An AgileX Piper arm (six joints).
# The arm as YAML. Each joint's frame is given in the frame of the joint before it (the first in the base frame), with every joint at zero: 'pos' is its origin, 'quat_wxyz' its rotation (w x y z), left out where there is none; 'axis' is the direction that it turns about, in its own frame. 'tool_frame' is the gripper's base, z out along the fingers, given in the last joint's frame.
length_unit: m
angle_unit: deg
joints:
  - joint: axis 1
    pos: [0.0, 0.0, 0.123]
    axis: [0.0, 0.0, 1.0]
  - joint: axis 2
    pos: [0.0, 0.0, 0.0]
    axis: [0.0, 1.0, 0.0]
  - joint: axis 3
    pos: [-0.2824, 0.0, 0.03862]
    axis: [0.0, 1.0, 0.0]
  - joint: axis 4
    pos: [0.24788, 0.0, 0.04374]
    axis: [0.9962, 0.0, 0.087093]
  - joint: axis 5
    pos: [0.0, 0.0, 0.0]
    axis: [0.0, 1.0, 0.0]
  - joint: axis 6
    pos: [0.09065, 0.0, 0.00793]
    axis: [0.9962, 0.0, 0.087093]
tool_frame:
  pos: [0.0, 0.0, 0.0]
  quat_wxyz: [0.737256, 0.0, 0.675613, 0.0]
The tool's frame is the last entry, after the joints.
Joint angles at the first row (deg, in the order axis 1, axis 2, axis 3, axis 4, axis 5, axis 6):
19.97 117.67 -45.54 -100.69 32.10 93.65
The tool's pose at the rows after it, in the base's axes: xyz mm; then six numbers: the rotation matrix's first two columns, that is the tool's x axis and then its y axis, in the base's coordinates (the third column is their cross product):
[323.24, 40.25, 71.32, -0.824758, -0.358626, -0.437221, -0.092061, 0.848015, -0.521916]
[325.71, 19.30, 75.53, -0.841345, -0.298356, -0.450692, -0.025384, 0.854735, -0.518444]
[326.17, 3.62, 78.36, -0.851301, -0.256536, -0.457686, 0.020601, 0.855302, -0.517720]
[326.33, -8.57, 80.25, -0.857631, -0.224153, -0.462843, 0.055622, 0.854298, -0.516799]
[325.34, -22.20, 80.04, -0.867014, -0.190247, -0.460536, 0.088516, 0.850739, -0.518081]
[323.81, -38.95, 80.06, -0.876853, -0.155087, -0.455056, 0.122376, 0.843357, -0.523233]
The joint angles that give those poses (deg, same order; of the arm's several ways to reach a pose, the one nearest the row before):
15.54 116.60 -45.54 -100.63 32.31 94.10
11.83 115.85 -45.54 -100.49 32.37 94.29
9.10 115.30 -45.44 -100.45 32.43 94.29
6.95 114.97 -45.44 -100.45 32.43 94.29
4.56 114.97 -45.37 -100.45 32.43 94.16
1.60 114.97 -45.37 -100.51 32.43 93.56

